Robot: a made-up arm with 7 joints.
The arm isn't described. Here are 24 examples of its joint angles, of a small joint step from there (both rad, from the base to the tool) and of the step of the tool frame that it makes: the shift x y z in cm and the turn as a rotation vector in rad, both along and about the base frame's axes.
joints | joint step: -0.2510 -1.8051 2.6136 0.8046 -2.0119 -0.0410 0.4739 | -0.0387 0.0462 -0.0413 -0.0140 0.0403 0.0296 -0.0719
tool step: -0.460 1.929 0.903 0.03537 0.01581 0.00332
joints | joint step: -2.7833 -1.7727 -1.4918 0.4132 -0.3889 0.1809 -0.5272 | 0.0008 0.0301 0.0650 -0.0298 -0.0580 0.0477 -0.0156
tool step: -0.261 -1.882 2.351 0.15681 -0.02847 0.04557
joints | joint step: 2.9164 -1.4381 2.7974 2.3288 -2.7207 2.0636 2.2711 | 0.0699 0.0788 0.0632 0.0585 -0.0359 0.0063 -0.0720
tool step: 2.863 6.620 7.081 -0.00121 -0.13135 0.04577
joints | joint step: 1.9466 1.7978 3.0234 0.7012 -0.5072 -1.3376 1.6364 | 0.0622 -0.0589 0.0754 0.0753 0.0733 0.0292 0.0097
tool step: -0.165 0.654 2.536 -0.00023 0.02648 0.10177
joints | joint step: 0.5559 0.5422 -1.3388 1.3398 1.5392 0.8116 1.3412 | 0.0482 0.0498 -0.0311 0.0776 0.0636 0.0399 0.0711
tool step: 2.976 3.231 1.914 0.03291 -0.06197 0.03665
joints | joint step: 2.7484 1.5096 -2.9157 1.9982 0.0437 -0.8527 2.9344 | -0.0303 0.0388 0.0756 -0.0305 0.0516 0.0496 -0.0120
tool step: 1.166 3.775 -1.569 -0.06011 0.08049 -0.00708
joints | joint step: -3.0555 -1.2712 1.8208 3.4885 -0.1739 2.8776 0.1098 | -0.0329 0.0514 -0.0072 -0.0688 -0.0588 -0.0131 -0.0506
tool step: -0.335 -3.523 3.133 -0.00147 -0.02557 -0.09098
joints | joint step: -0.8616 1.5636 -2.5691 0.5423 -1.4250 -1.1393 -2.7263 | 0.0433 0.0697 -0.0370 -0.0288 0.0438 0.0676 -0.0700
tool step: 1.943 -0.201 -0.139 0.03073 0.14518 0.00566
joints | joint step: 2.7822 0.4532 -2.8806 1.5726 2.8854 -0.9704 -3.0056 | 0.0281 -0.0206 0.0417 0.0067 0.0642 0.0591 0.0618
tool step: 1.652 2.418 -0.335 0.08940 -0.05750 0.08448
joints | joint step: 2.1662 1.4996 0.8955 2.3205 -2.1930 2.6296 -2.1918 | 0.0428 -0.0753 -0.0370 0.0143 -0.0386 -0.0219 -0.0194
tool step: -2.033 -0.324 4.987 0.09925 0.01473 0.05827
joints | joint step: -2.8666 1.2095 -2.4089 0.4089 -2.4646 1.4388 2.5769 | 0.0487 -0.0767 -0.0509 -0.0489 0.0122 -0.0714 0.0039
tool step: 3.181 -1.160 -1.708 -0.02615 0.18677 0.00473
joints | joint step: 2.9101 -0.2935 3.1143 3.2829 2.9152 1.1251 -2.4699 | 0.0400 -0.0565 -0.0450 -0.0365 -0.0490 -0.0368 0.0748
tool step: 6.052 -0.260 -0.727 -0.03512 0.15865 -0.00838
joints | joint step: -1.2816 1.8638 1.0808 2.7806 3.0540 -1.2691 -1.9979 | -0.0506 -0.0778 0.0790 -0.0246 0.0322 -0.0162 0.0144
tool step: -0.758 -2.990 5.816 -0.00602 -0.11558 -0.05432
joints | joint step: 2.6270 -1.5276 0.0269 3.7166 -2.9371 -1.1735 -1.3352 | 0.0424 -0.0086 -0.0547 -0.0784 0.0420 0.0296 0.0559
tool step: 1.967 1.142 1.465 0.00068 -0.05980 0.05931
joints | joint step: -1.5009 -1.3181 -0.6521 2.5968 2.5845 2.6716 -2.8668 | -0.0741 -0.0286 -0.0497 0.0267 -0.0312 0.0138 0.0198
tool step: 4.639 0.937 -2.288 -0.02881 -0.07106 -0.14289
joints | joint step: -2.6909 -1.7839 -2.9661 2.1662 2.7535 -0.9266 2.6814 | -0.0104 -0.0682 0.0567 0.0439 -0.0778 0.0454 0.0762
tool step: -1.507 0.057 -2.744 0.02197 -0.03425 -0.03029
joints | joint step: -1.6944 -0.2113 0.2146 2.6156 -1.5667 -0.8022 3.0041 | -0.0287 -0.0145 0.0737 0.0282 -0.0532 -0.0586 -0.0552
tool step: 1.202 1.982 -0.849 -0.09199 0.09322 -0.02180
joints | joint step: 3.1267 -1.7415 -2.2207 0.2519 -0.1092 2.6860 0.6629 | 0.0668 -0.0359 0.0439 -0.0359 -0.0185 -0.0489 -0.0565
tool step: -1.390 -0.094 0.663 0.01333 0.06141 0.03332
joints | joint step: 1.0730 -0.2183 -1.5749 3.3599 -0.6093 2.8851 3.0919 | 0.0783 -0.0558 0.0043 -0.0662 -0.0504 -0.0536 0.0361
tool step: 1.139 -4.624 -0.462 0.05955 0.01173 0.00129
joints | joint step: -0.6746 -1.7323 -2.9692 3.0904 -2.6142 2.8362 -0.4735 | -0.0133 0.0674 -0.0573 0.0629 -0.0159 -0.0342 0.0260
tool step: 0.617 0.473 6.274 0.14104 0.02447 0.01832
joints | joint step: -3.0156 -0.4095 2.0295 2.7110 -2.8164 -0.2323 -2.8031 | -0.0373 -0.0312 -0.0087 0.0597 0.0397 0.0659 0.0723
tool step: 0.733 0.613 0.573 -0.02283 -0.09141 0.06436
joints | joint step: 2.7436 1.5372 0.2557 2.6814 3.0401 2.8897 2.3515 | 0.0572 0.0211 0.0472 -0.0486 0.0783 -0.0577 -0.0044
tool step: -1.793 -3.330 -2.661 -0.15895 -0.08311 0.04796
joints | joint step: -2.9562 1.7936 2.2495 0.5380 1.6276 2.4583 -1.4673 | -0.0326 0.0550 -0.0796 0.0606 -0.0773 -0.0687 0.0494
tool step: -1.493 -2.299 -1.933 0.03722 0.03134 -0.11727
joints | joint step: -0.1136 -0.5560 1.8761 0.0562 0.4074 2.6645 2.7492 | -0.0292 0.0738 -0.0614 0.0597 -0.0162 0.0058 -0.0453
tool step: 0.961 2.045 0.874 0.10192 0.10092 -0.07506
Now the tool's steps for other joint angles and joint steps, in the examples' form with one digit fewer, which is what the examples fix.
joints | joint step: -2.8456 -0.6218 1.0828 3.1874 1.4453 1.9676 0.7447 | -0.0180 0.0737 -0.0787 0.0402 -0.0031 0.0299 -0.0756
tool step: -3.72 -1.52 2.61 -0.0890 -0.0117 -0.0240
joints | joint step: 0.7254 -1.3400 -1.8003 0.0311 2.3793 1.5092 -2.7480 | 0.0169 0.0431 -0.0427 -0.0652 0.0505 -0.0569 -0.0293
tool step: -0.77 2.77 -1.10 0.0304 0.1343 0.0910
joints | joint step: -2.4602 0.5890 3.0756 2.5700 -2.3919 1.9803 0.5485 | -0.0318 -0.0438 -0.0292 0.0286 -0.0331 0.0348 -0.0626
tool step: 0.54 1.44 0.35 0.0486 0.0678 -0.0637
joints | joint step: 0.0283 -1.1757 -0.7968 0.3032 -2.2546 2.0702 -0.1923 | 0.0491 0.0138 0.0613 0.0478 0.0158 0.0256 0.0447
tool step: 1.28 0.13 2.66 -0.0849 -0.0602 0.0172
